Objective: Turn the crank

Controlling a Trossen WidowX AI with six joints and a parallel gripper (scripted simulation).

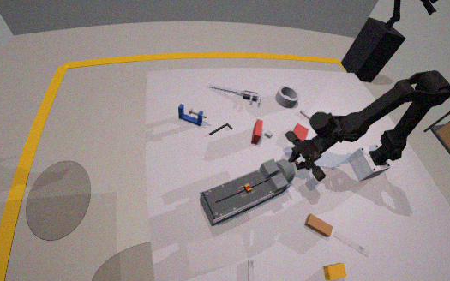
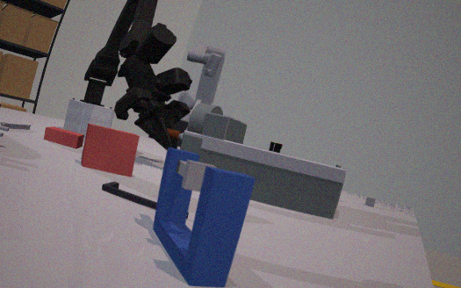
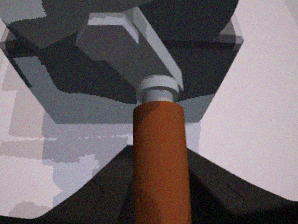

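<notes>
Now: gripper tip 15 cm short of the red pointer, 7 cm to the right of it and 4 cm below it. The rest, counted from my gripper tip: crank handle (2 cm behind, 1 cm to the right, 3 cm above); then tan block (9 cm behind, 19 cm to the left, 2 cm below); then black hex key (18 cm ahead, 20 cm to the right, 4 cm below).
</notes>
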